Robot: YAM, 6 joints.
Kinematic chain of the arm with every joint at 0, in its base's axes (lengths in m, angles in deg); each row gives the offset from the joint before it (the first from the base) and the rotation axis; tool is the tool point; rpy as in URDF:
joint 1: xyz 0 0 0.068 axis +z
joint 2: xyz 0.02 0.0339 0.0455 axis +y
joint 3: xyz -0.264 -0.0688 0 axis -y
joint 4: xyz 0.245 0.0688 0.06 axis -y
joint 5: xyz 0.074 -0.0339 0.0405 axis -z
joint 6: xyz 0.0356 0 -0.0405 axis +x
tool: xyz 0 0 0 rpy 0 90 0
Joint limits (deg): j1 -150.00..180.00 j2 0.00..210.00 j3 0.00..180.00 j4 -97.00..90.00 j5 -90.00..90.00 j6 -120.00..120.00
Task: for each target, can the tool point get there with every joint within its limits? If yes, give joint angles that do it. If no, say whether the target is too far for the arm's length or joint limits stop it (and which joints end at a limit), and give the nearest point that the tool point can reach.
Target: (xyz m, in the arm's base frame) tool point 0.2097 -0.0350 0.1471
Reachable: yes | joints -2.04 82.34 37.01 -38.05 50.53 101.75
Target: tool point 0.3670 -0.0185 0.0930
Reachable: yes | joints -2.34 134.74 93.20 -82.70 5.68 68.40
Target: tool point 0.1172 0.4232 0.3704
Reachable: yes | joints 70.57 106.72 89.26 30.14 -58.33 -9.63
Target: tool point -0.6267 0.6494 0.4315
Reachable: no: too far | nearest point -0.4227 0.4381 0.3257 | short by 0.312 m
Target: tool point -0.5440 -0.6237 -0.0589
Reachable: no: too far | nearest point -0.4155 -0.4763 -0.0172 | short by 0.200 m
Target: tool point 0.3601 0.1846 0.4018
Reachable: yes | joints 31.93 107.08 86.66 70.18 71.38 1.57
